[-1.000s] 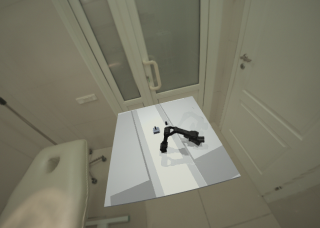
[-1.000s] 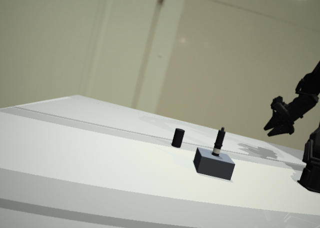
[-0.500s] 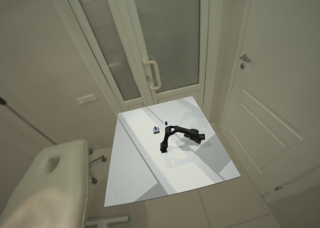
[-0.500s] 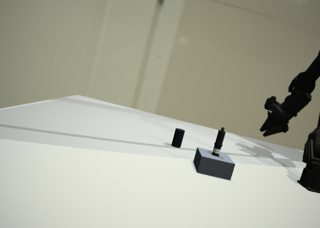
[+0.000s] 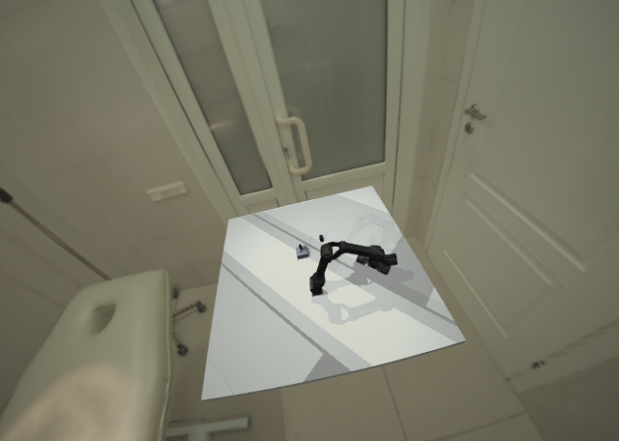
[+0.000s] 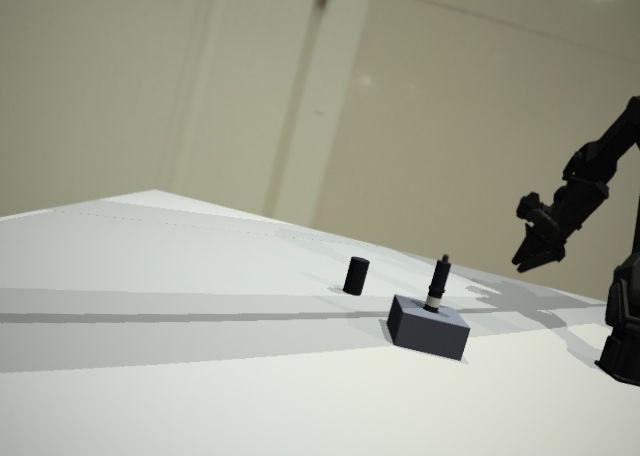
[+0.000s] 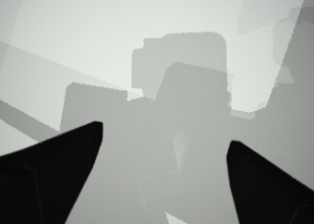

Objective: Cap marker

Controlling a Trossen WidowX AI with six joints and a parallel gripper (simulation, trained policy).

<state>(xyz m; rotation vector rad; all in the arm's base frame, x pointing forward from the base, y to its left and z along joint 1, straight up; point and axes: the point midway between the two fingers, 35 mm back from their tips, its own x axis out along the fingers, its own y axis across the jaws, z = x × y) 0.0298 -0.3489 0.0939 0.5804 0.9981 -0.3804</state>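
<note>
Right now my gripper tip is 32 cm short of the black cap, 25 cm to the right of it and 4 cm above it. Round my gripper tip: dark grey holder block 25 cm ahead, 40 cm to the left, 5 cm below.
</note>
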